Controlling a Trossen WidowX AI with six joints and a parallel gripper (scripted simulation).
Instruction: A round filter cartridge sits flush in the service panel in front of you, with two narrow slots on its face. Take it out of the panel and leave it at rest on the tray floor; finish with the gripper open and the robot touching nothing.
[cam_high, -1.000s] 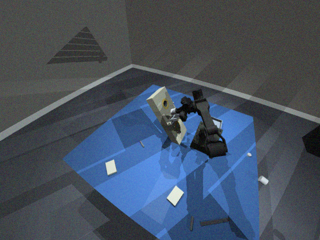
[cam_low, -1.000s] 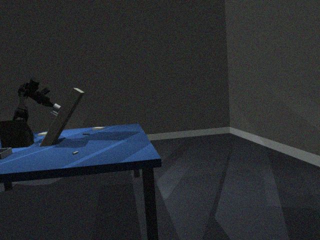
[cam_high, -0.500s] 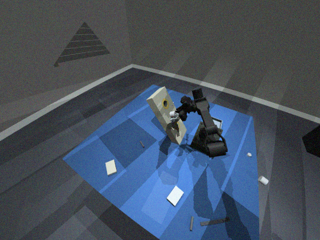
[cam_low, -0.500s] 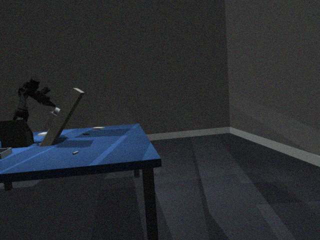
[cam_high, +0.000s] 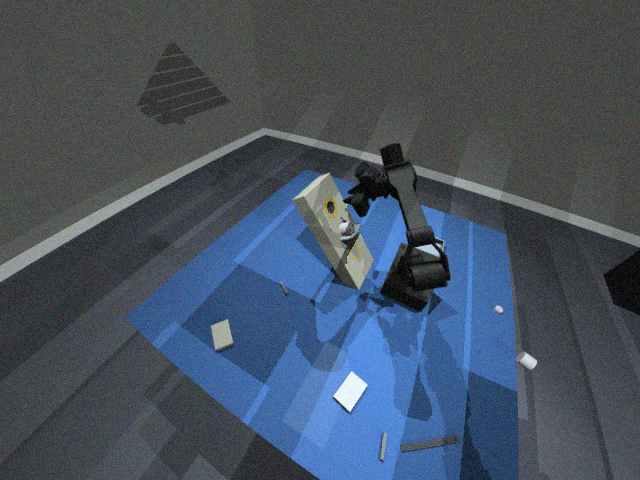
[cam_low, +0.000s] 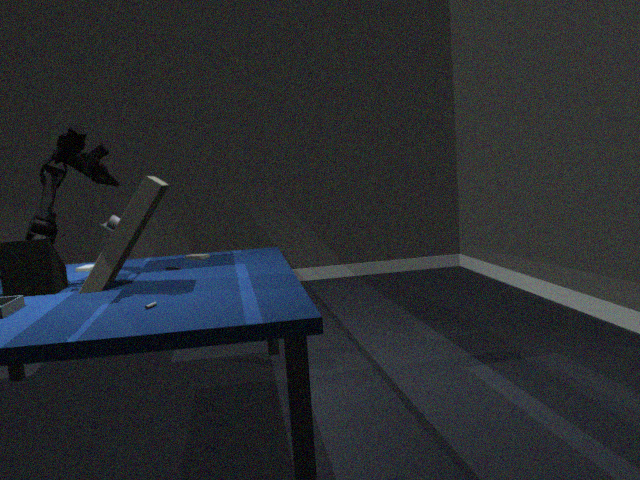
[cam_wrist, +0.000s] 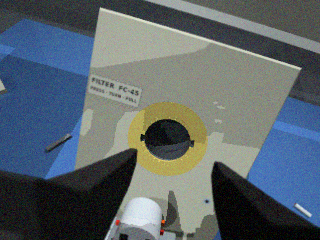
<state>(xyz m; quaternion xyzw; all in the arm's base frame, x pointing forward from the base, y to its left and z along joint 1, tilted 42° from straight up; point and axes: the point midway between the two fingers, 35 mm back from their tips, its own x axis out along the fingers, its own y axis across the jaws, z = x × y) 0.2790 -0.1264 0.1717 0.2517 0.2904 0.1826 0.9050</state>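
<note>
The white round filter cartridge is 13 cm below my gripper tip and 3 cm behind it. Also, from my gripper tip: grey ledge: 16 cm below, 4 cm behind.
</note>
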